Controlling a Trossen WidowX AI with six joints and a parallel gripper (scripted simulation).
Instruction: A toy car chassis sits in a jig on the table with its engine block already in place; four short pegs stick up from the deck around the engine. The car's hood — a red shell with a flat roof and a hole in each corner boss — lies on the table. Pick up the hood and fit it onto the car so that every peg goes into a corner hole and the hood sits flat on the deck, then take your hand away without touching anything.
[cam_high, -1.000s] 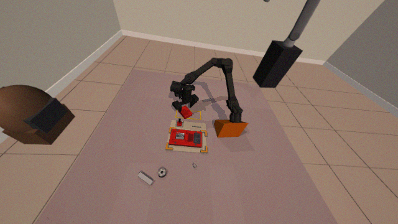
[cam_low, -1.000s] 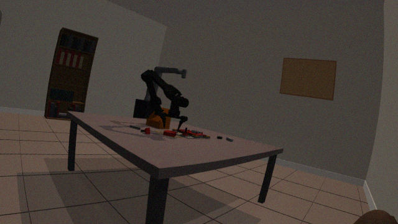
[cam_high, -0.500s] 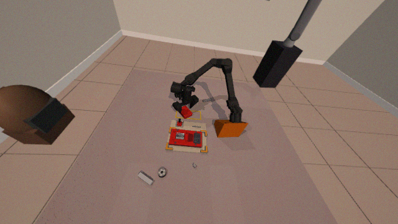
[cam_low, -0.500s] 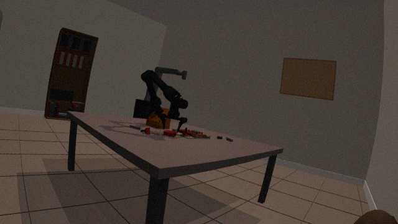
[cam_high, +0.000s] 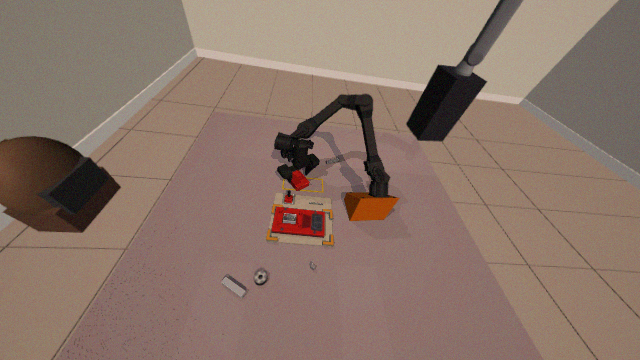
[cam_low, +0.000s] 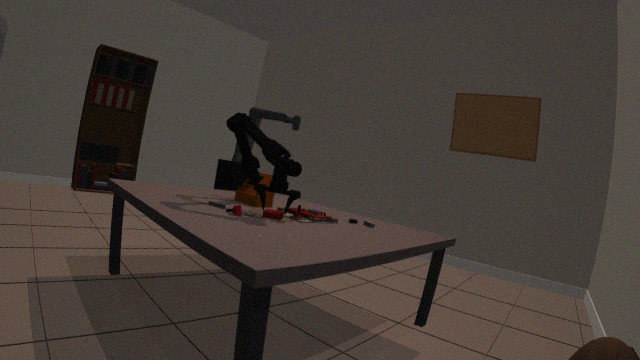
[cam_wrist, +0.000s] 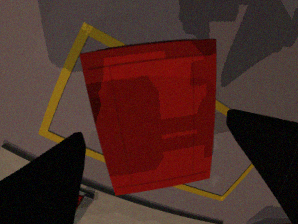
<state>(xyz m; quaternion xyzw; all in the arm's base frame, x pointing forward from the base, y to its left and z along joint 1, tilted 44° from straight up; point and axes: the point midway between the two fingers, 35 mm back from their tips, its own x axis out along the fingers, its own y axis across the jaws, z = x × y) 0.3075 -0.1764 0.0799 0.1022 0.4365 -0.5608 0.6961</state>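
My gripper tip is 1 cm above the red hood. Round my gripper tip: wheel 15 cm ahead, 42 cm to the left, 1 cm below; grey engine block 5 cm ahead, 22 cm to the left; screw 2 cm behind, 40 cm to the left, 1 cm below.
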